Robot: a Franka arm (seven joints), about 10 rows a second.
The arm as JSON. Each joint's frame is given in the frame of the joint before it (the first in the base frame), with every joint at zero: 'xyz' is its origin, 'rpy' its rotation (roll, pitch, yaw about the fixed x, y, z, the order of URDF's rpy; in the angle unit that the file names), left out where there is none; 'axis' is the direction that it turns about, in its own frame. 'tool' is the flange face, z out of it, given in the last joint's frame.
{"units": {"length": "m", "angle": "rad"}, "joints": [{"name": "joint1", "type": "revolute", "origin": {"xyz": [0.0, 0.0, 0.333]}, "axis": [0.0, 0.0, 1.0]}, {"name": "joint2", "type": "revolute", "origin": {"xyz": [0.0, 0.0, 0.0], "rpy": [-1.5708, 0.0, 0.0]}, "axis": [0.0, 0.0, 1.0]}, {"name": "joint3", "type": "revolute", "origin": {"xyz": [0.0, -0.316, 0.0], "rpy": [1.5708, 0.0, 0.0]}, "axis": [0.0, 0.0, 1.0]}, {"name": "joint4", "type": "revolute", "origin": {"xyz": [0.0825, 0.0, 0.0], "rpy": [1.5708, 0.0, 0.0]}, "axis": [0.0, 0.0, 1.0]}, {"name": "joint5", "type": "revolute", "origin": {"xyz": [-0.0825, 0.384, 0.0], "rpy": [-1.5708, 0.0, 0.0]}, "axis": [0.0, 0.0, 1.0]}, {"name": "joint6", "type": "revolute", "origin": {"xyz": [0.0, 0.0, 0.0], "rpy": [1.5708, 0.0, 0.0]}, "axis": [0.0, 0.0, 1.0]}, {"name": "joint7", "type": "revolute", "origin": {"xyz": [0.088, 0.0, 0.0], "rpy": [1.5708, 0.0, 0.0]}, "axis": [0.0, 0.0, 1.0]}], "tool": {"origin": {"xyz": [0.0, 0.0, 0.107]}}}
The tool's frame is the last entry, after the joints.
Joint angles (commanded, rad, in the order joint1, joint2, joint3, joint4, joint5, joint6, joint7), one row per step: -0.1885 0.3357 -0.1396 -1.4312 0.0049 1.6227 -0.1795; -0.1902 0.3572 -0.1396 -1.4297 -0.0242 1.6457 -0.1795; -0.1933 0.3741 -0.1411 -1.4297 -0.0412 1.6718 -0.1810; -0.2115 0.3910 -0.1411 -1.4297 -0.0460 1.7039 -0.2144; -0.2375 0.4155 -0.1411 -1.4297 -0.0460 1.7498 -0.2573; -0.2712 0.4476 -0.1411 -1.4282 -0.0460 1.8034 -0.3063; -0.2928 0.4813 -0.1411 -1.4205 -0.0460 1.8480 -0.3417; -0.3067 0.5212 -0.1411 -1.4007 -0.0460 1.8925 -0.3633; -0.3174 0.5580 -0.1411 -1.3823 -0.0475 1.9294 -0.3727; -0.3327 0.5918 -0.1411 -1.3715 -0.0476 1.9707 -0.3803; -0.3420 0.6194 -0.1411 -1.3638 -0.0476 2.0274 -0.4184
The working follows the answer.
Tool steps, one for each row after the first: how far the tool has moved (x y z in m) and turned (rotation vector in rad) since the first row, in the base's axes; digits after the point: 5 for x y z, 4 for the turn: 0.00480 -0.00525 -0.01133 -0.0306 0.0071 0.0055; 0.00874 -0.01084 -0.02023 -0.0514 0.0046 0.0083; 0.01059 -0.02410 -0.02889 -0.0578 -0.0063 0.0270; 0.01274 -0.04254 -0.04163 -0.0622 -0.0235 0.0475; 0.01379 -0.06647 -0.05827 -0.0686 -0.0408 0.0675; 0.01693 -0.08280 -0.07400 -0.0760 -0.0541 0.0860; 0.02380 -0.09486 -0.08854 -0.0886 -0.0727 0.0994; 0.02970 -0.10455 -0.10249 -0.1010 -0.0859 0.1041; 0.03265 -0.11686 -0.11778 -0.1123 -0.0994 0.1019; 0.03767 -0.12550 -0.12884 -0.1288 -0.1277 0.1373
Tool pose at each row, in the base's axes (x y z in m, rotation vector in rad; rounded; the steps above come from the unrounded poses): 0.61554 -0.19597 0.49351 3.1202 -0.2262 -0.2301; 0.62034 -0.20122 0.48218 3.0889 -0.2189 -0.2354; 0.62429 -0.20681 0.47328 3.0688 -0.2156 -0.2276; 0.62614 -0.22007 0.46462 3.0650 -0.1872 -0.2096; 0.62828 -0.23851 0.45188 3.0638 -0.1560 -0.1824; 0.62933 -0.26243 0.43524 3.0601 -0.1258 -0.1548; 0.63247 -0.27876 0.41951 3.0545 -0.0982 -0.1331; 0.63934 -0.29083 0.40498 3.0440 -0.0788 -0.1028; 0.64524 -0.30052 0.39103 3.0331 -0.0729 -0.0810; 0.64820 -0.31283 0.37573 3.0234 -0.0771 -0.0592; 0.65321 -0.32147 0.36467 3.0079 -0.0252 -0.0142

